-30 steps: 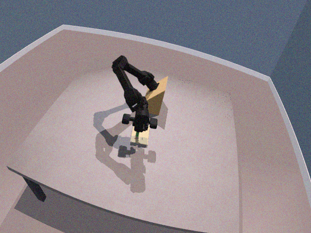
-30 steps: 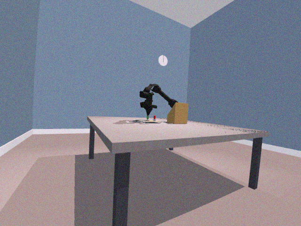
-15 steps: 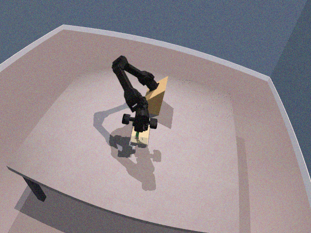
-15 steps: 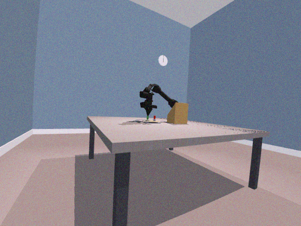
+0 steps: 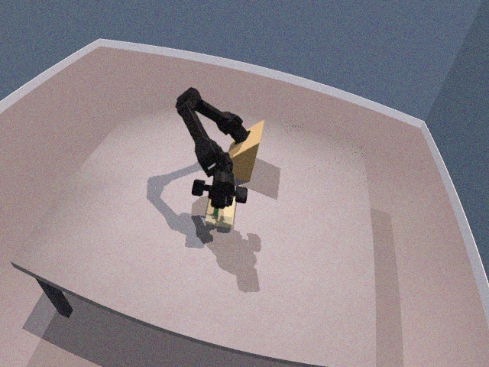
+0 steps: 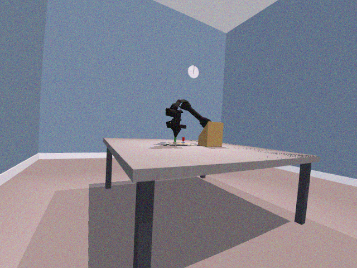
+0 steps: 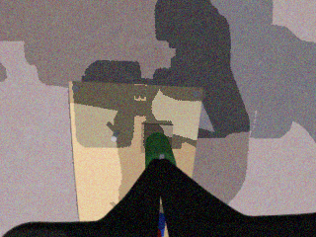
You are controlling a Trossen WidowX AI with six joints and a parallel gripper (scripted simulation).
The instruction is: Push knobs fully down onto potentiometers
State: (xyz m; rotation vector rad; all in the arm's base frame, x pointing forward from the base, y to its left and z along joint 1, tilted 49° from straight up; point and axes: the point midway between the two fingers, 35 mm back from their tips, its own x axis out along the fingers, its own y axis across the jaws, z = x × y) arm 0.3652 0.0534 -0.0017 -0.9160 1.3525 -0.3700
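Right now my gripper tip is 10 mm above the green knob. Also, from my gripper tip: red knob (80 mm behind, 20 mm to the right, 10 mm below).
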